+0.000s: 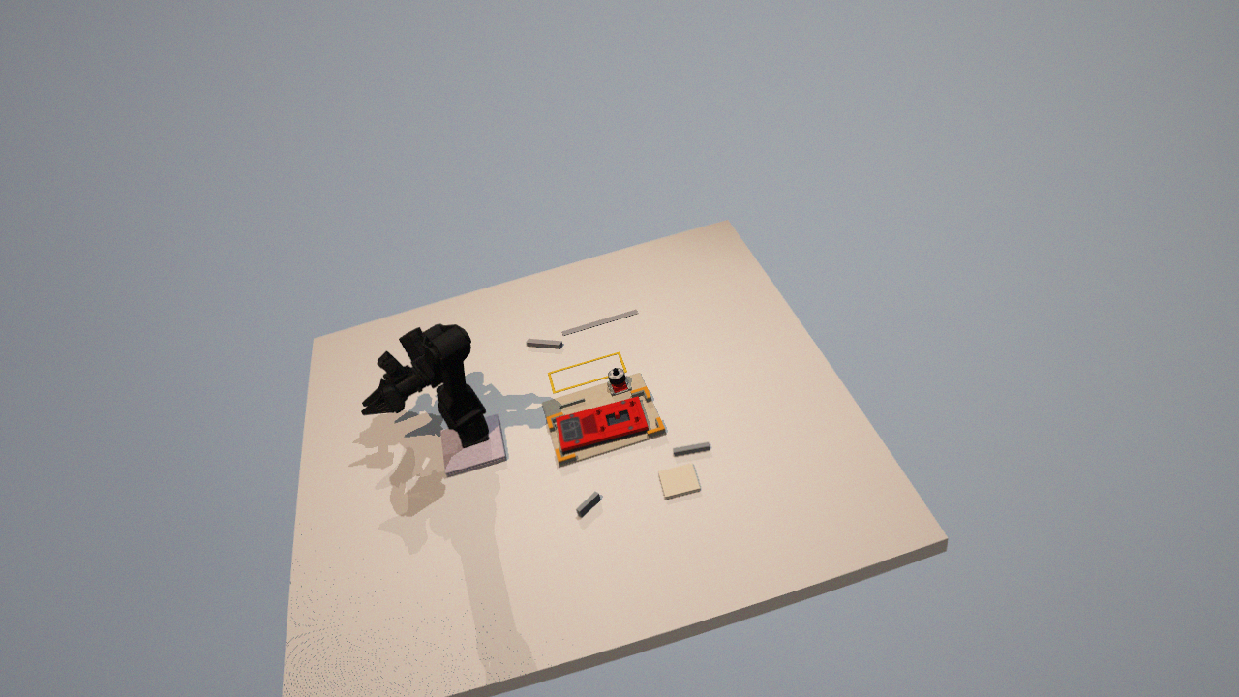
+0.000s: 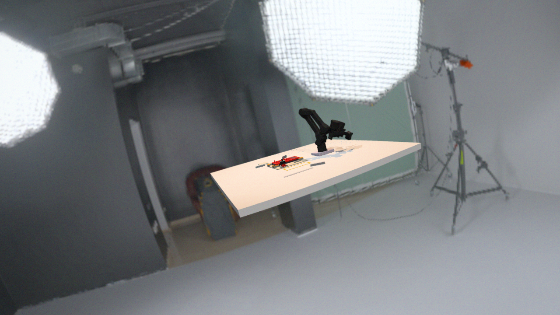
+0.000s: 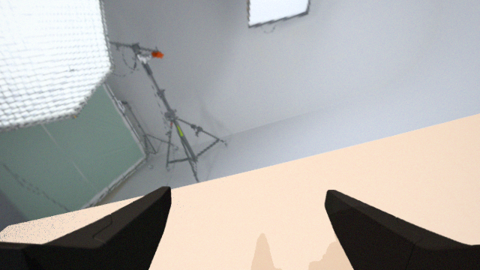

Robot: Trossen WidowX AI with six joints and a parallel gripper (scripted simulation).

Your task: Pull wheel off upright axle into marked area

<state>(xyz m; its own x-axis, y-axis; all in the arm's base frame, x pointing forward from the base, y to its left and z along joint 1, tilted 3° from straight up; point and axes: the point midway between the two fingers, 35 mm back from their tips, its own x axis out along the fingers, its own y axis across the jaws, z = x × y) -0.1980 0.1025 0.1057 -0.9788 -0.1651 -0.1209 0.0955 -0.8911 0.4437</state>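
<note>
The wheel lies 60 cm ahead of my gripper tip, 7 cm to the right of it and 9 cm below it. Round my gripper tip: tan tile 63 cm ahead, 42 cm to the right, 12 cm below.
</note>
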